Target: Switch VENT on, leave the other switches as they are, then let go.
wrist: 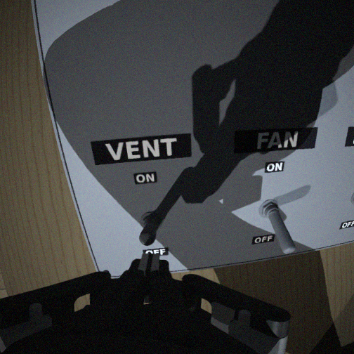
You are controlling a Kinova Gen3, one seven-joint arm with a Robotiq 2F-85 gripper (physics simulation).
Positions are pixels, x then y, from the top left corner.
Labels:
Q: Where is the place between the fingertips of my gripper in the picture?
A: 150, 264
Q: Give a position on a switch panel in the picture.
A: At 201, 124

